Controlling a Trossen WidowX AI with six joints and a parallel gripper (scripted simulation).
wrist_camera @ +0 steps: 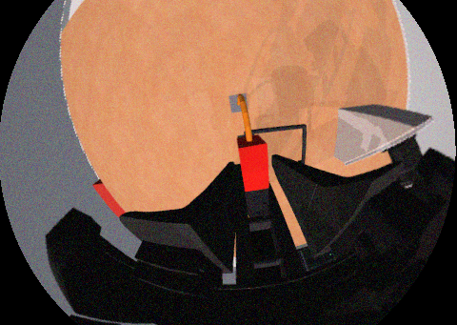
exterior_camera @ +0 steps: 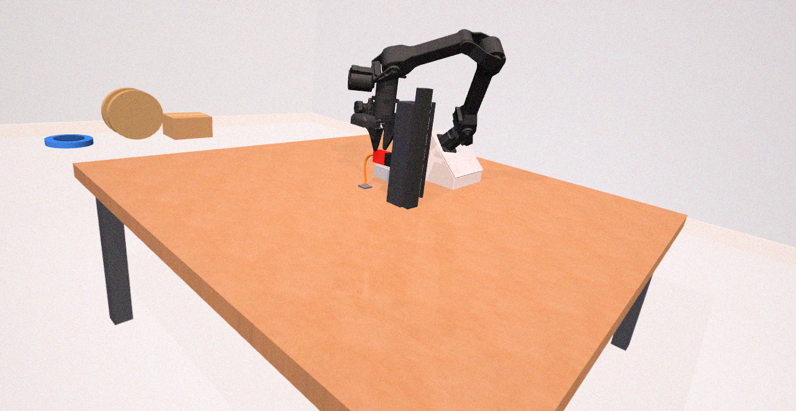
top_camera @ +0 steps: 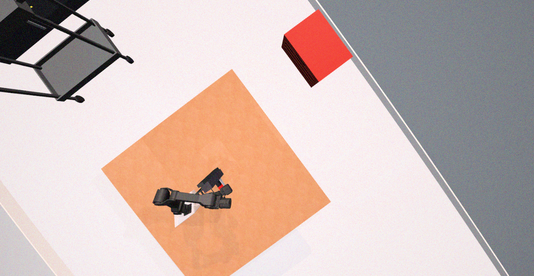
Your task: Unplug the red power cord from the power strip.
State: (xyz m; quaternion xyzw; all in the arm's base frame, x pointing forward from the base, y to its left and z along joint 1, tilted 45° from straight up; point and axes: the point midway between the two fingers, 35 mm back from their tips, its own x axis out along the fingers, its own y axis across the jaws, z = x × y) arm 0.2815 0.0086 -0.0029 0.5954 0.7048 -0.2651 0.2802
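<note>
The red plug is 30 mm to the left of my gripper tip, 10 mm below it and 10 mm behind it. Also, from my gripper tip: grey pad (120 mm below, 50 mm to the right).
</note>
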